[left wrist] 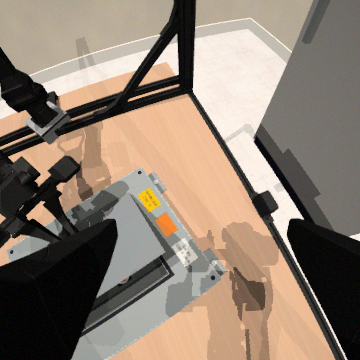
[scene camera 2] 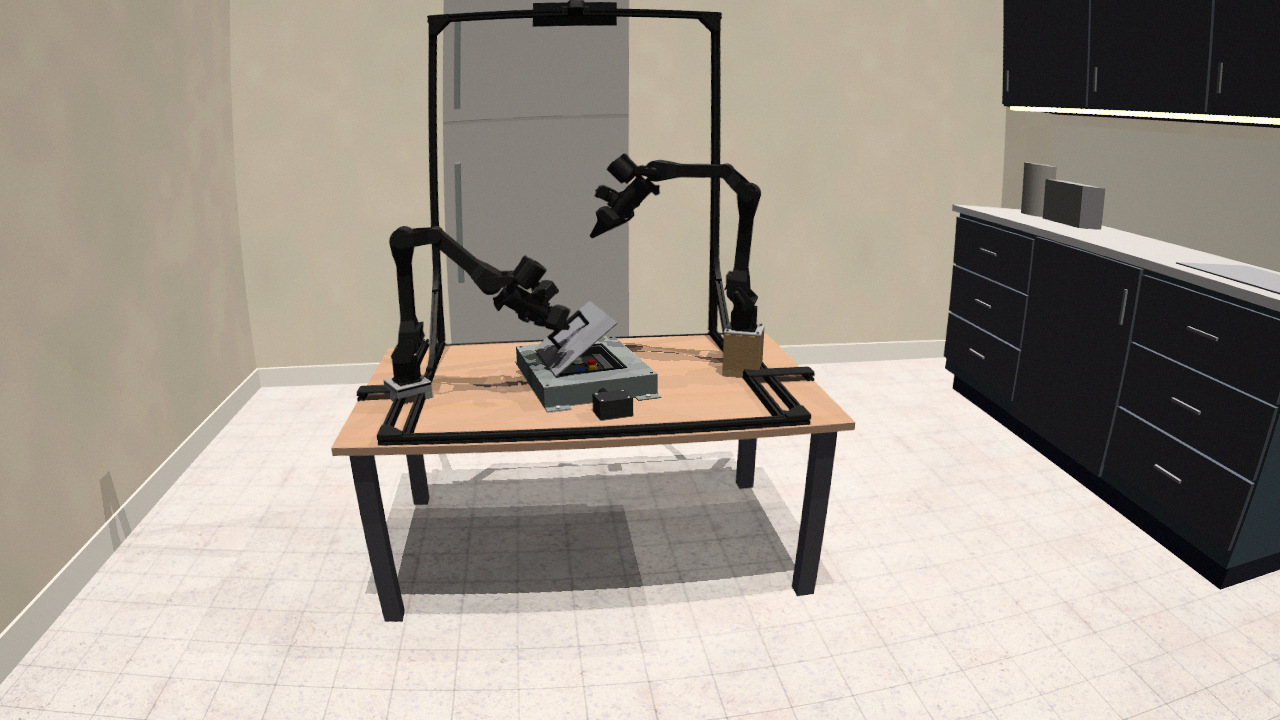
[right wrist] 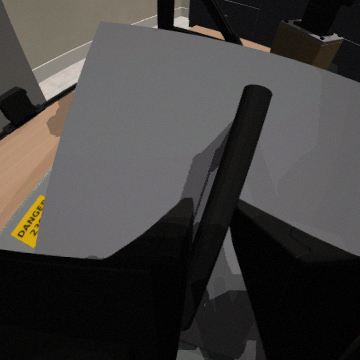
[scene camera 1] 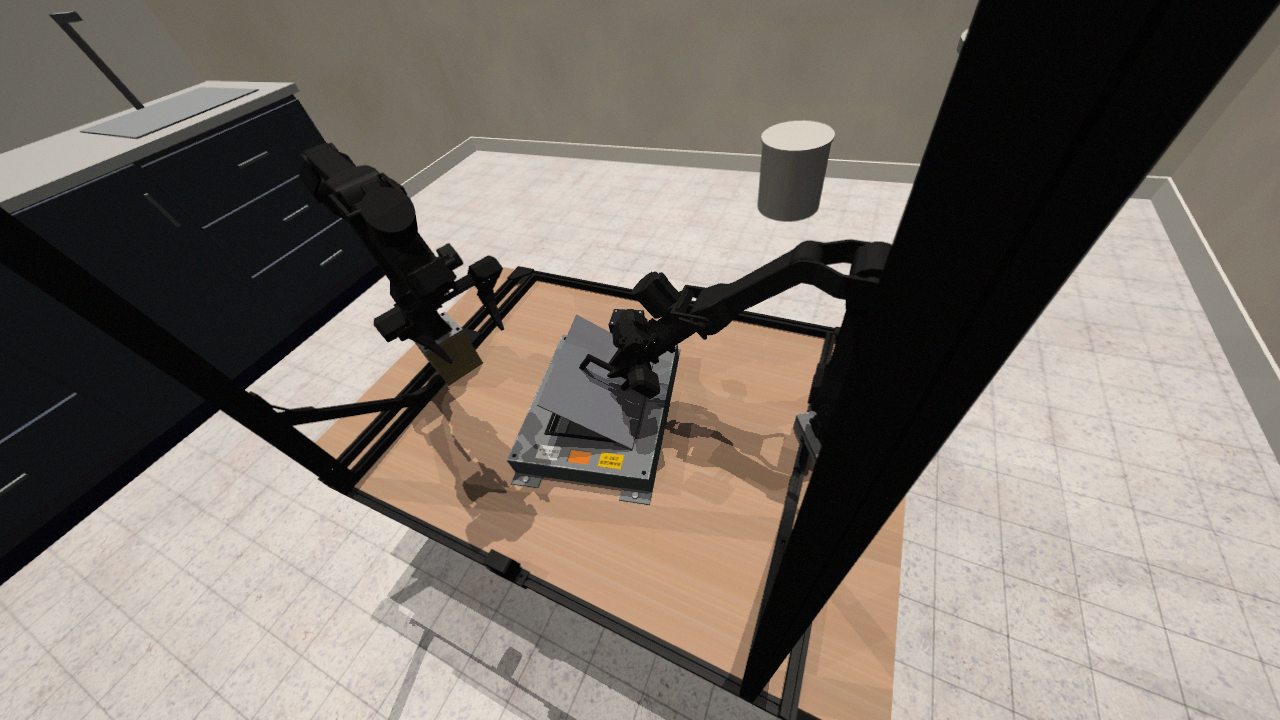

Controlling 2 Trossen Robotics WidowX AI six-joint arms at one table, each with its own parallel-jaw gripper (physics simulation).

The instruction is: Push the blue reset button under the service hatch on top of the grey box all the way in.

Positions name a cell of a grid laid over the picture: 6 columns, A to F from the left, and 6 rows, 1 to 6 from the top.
Scene:
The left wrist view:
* left gripper: D4
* right gripper: B5
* service hatch: C5

